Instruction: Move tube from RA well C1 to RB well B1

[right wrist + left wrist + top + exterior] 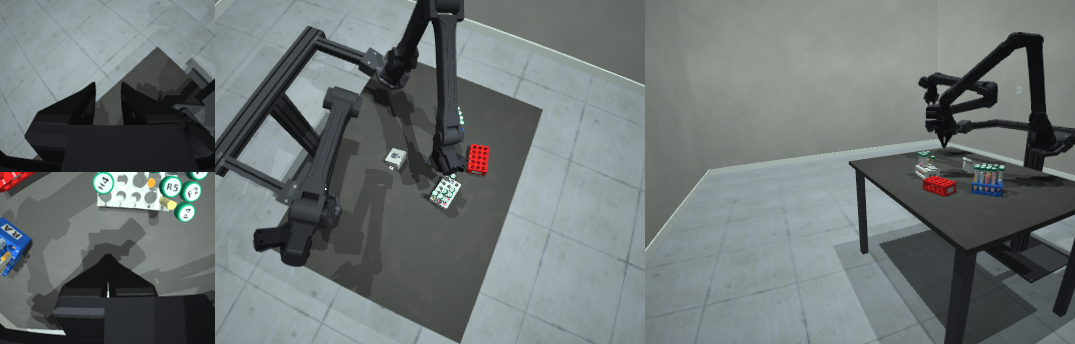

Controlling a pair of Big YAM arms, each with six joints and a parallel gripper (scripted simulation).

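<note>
Right now the white button box is 21 cm behind my left hand, 1 cm to the left of it and 13 cm below it. Round my left hand: tube: 6 cm behind, 32 cm to the left, 11 cm below; then white rack RB: 6 cm ahead, 6 cm to the right, 15 cm below; then red rack: 15 cm ahead, 15 cm to the left, 15 cm below.
</note>
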